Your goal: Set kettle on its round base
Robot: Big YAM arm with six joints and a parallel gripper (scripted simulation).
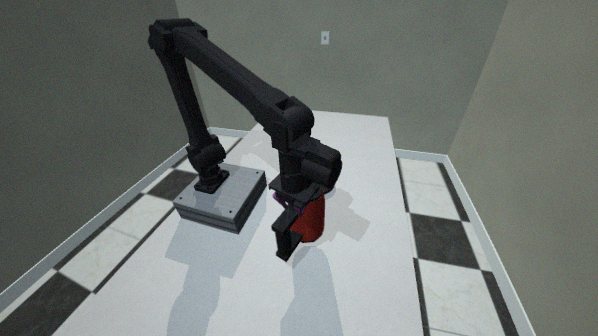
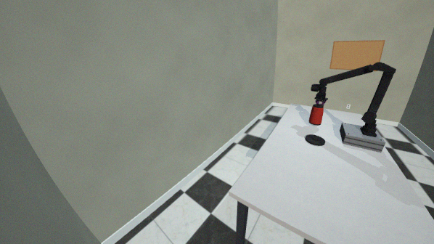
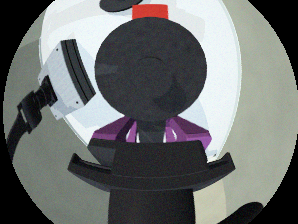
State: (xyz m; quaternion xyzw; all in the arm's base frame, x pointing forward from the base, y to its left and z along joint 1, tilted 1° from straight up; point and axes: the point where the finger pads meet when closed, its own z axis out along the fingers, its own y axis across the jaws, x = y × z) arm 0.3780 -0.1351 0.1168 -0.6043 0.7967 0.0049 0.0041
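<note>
The red kettle is 1 cm ahead of my hand, 3 cm to the left of it and 5 cm below it. Also, from my hand: round black base (1 cm behind, 32 cm to the left, 19 cm below).
</note>
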